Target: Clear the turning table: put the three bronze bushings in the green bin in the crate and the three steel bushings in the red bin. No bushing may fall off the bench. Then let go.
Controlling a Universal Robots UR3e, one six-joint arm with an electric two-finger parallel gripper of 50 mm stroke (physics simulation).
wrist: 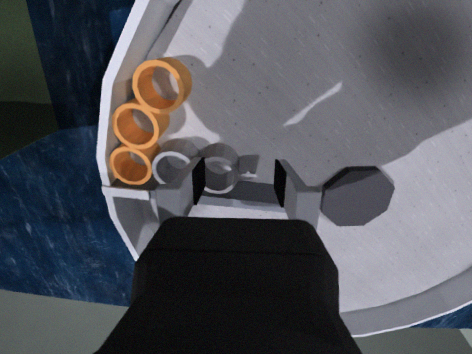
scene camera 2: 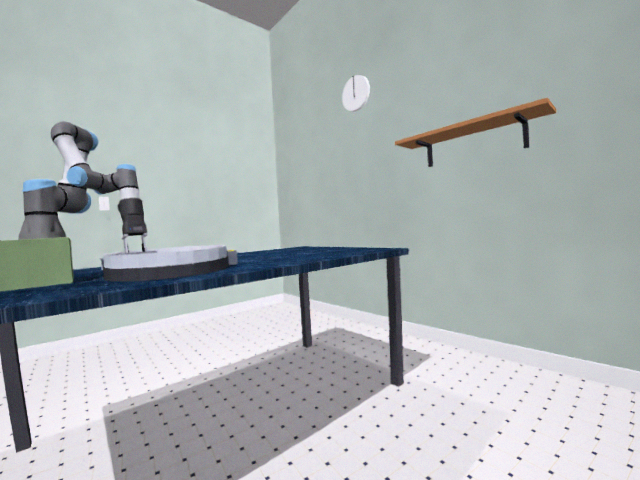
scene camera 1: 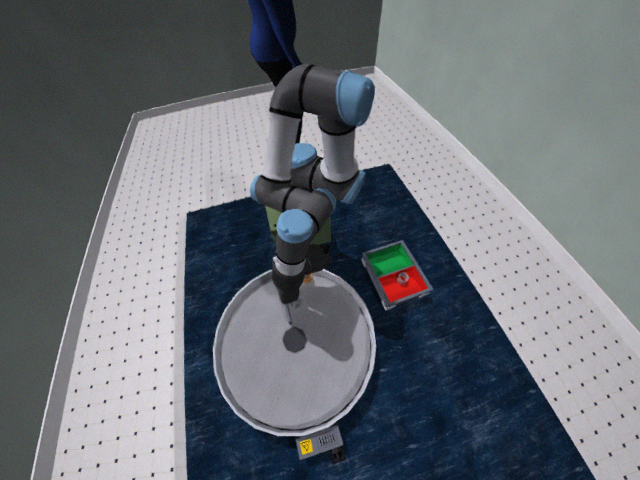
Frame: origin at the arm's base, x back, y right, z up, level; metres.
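Seen in the pictures: gripper, fingertip midpoint: [wrist: 239, 172] [scene camera 2: 136, 253] [scene camera 1: 293, 297]; arm's base, origin of the base link: [scene camera 2: 43, 240].
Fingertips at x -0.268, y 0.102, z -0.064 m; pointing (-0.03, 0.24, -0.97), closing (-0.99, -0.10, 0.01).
Observation:
Offsets run from my fingertips to a thing's middle. "spot": to the spot under its first point.
My gripper [scene camera 1: 292, 311] [scene camera 2: 135, 250] [wrist: 239, 172] is open, low over the turning table [scene camera 1: 258, 382] [scene camera 2: 165, 256] [wrist: 410, 250]. In the wrist view a steel bushing @(dx +0.017, dy +0.005, dz -0.012 m) [wrist: 220, 151] shows between the spread fingers, close to the left finger, not gripped. Another steel bushing @(dx +0.049, dy +0.005, dz -0.013 m) [wrist: 184, 148] stands left of it, partly behind that finger. Three bronze bushings stand along the rim: one @(dx +0.056, dy -0.053, dz -0.013 m) [wrist: 184, 85] at the top, one @(dx +0.073, dy -0.027, dz -0.013 m) [wrist: 130, 129] in the middle, one @(dx +0.081, dy +0.005, dz -0.013 m) [wrist: 127, 167] lowest. A steel bushing @(dx -0.023, dy -0.344, dz -0.059 m) [scene camera 1: 398, 280] is in the red bin [scene camera 1: 392, 294] of the crate @(spot: dx -0.096, dy -0.318, dz -0.028 m) [scene camera 1: 408, 298]. The green bin [scene camera 1: 395, 260] shows no bushing.
A low wall [wrist: 125, 192] runs inward from the turntable's rim beside the bushings. A dark octagonal hub @(dx -0.107, dy +0.025, dz -0.021 m) [scene camera 1: 294, 339] [wrist: 357, 197] is at the centre. A grey box with a yellow label @(spot: dx -0.342, dy +0.024, dz -0.019 m) [scene camera 1: 320, 442] adjoins the rim. A green block [scene camera 2: 36, 263] stands by the arm's base.

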